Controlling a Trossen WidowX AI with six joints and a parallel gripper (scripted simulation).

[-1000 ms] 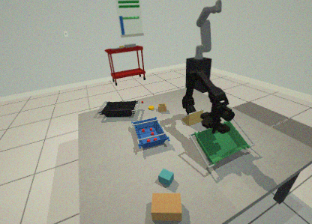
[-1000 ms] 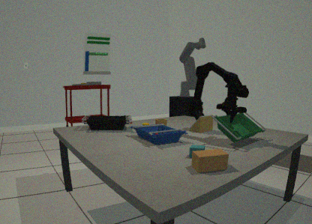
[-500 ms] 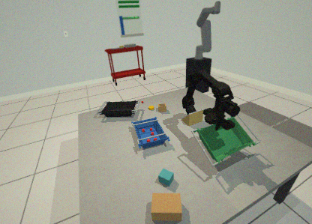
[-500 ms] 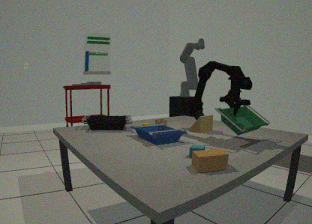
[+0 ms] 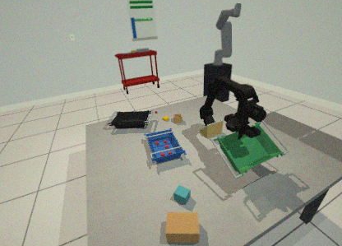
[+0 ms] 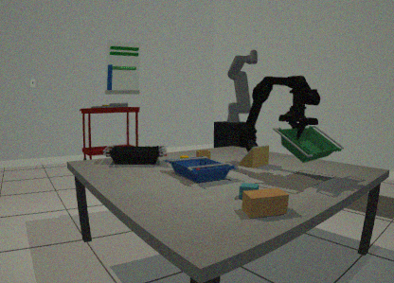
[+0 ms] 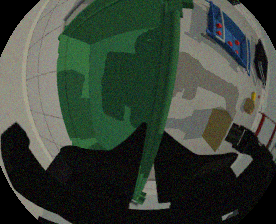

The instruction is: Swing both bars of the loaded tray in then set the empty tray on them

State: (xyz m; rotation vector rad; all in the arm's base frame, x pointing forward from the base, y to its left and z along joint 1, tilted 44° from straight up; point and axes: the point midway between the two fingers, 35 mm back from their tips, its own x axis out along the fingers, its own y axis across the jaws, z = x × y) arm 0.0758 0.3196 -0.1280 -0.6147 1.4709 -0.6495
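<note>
Right now my gripper tip is 70 mm to the right of the green tray and 10 mm above it. Round my gripper tip: yellow piece (700 mm to the right, 160 mm below, 110 mm ahead); then teal cube (370 mm ahead, 150 mm below, 40 mm to the left); then brown block (610 mm to the right, 160 mm below, 40 mm ahead).
</note>
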